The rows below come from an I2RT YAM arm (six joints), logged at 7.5 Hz.
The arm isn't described. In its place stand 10 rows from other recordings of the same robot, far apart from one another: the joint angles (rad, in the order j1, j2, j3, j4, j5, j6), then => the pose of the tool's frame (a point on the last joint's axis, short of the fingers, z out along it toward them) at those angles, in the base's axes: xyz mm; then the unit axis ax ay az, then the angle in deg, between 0 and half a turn.
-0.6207 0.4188 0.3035 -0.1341 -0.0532 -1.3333 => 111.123, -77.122, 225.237, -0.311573, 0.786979, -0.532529, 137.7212
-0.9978 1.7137 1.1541 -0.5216 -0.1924 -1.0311 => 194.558, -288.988, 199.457, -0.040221, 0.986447, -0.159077, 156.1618
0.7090 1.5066 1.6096 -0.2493 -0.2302 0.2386 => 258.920, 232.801, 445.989, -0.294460, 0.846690, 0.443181, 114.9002
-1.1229 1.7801 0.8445 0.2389 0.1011 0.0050 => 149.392, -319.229, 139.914, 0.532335, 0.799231, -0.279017, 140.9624
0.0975 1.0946 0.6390 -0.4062 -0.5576 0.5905 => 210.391, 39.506, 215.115, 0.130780, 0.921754, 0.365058, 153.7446
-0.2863 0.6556 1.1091 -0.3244 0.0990 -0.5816 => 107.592, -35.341, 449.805, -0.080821, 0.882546, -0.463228, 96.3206
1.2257 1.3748 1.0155 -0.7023 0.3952 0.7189 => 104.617, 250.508, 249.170, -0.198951, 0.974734, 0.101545, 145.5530
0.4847 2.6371 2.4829 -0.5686 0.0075 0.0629 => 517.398, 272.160, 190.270, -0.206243, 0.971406, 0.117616, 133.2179
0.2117 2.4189 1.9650 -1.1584 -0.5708 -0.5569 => 445.879, 115.503, 130.744, -0.354398, 0.891927, 0.280834, 176.7076
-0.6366 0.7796 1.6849 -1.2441 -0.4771 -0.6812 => 38.620, -8.221, 493.753, -0.186391, 0.954887, -0.231193, 111.6159
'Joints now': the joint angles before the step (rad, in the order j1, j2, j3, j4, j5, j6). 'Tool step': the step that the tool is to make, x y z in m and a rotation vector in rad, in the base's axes. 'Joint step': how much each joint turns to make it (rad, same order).
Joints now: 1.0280 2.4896 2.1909 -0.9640 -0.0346 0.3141
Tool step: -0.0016 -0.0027 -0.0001 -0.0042 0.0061 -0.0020
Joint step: -0.0002 -0.0140 -0.0251 0.0045 -0.0024 0.0026
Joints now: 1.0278 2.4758 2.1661 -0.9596 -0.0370 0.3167
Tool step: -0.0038 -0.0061 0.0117 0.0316 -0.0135 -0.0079
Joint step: 0.0001 -0.0626 -0.0711 0.0429 -0.0020 0.0091
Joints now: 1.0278 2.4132 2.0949 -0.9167 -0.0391 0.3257
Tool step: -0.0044 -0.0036 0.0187 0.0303 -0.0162 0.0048
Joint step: 0.0037 -0.0517 -0.0221 0.0047 -0.0020 -0.0005
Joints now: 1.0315 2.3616 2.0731 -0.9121 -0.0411 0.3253
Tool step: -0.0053 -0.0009 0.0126 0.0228 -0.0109 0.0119
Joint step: 0.0080 -0.0329 -0.0111 0.0033 -0.0036 -0.0028
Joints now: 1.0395 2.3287 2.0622 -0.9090 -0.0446 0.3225
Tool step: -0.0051 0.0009 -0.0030 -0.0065 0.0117 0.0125
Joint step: 0.0093 -0.0026 -0.0145 0.0004 -0.0076 -0.0004
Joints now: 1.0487 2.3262 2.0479 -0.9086 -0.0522 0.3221
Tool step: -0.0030 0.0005 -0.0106 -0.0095 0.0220 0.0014
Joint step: 0.0049 0.0070 -0.0271 0.0155 -0.0121 0.0085
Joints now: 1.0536 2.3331 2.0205 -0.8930 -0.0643 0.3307
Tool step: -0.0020 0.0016 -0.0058 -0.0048 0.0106 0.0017
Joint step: 0.0047 0.0087 -0.0066 0.0063 -0.0053 0.0053
